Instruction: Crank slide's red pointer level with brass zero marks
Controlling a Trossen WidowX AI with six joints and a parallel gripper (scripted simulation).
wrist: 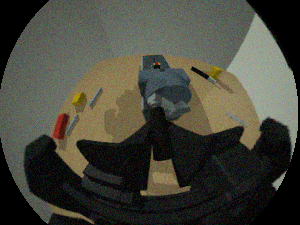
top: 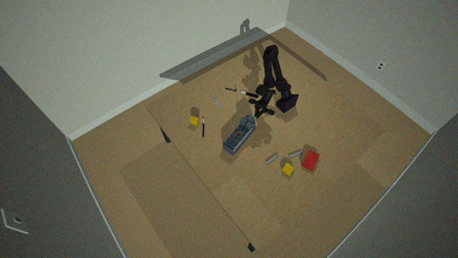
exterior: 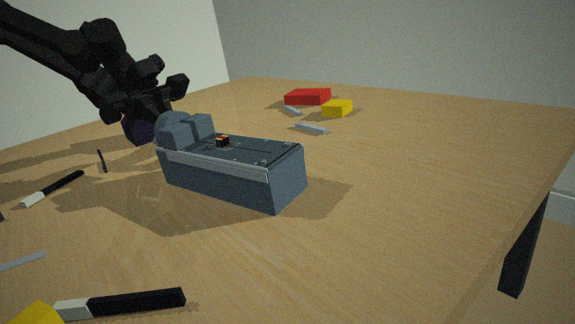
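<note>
Now: the red pointer 160 mm ahead of my gripper tip and 50 mm to the left of it. From my gripper tip the other things lie so: red block (430 mm to the left, 160 mm behind, 70 mm below); then dark crank handle (20 mm behind, 20 mm above, 10 mm to the right); then grey bar (320 mm to the right, 130 mm ahead, 90 mm below).
</note>
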